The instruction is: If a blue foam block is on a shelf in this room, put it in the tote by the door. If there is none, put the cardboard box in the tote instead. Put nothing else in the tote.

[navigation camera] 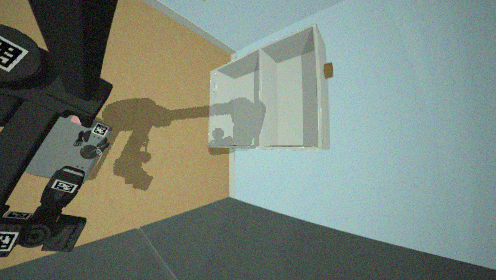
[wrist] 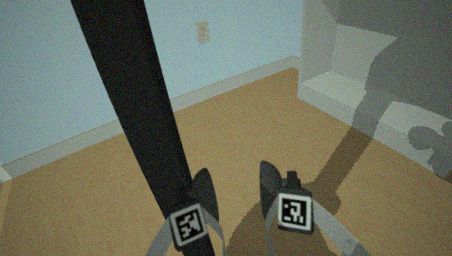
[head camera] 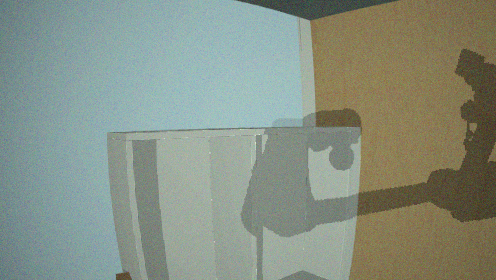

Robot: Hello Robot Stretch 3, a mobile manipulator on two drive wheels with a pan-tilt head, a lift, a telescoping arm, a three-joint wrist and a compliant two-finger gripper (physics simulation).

Observation:
The pictures show: my gripper and a white shelf unit.
My gripper also shows in the wrist view.

